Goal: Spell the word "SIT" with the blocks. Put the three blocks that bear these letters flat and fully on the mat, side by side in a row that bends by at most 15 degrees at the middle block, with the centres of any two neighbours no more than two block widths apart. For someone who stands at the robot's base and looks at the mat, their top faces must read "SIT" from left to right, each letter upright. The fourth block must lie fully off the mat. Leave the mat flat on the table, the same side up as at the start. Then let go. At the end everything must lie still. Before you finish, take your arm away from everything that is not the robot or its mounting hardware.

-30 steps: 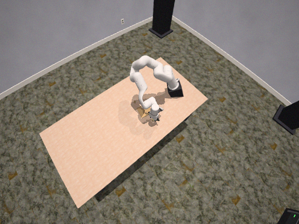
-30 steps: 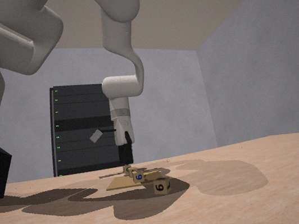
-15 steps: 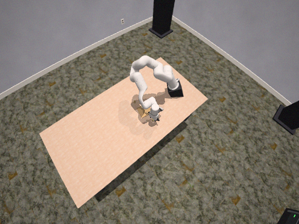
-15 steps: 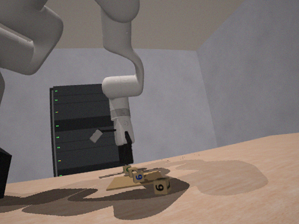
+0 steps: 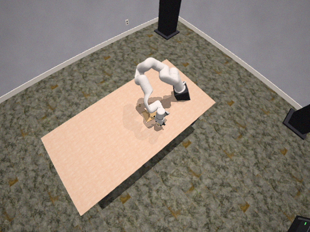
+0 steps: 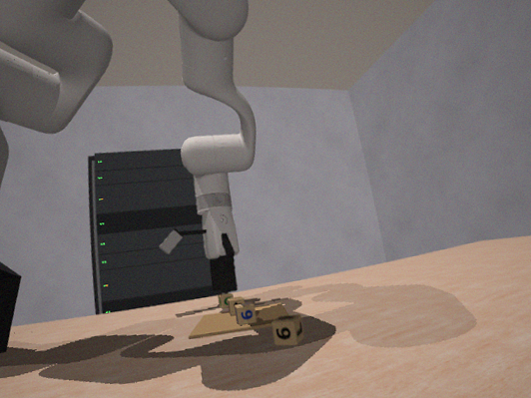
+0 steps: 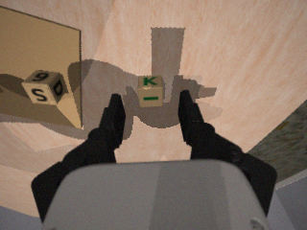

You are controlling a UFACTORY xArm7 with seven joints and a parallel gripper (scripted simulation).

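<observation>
Right now the wooden block is 40 mm below my hand. From my hand the other things lie so: tan mat (150 mm to the right, 50 mm below, 10 mm behind).
</observation>
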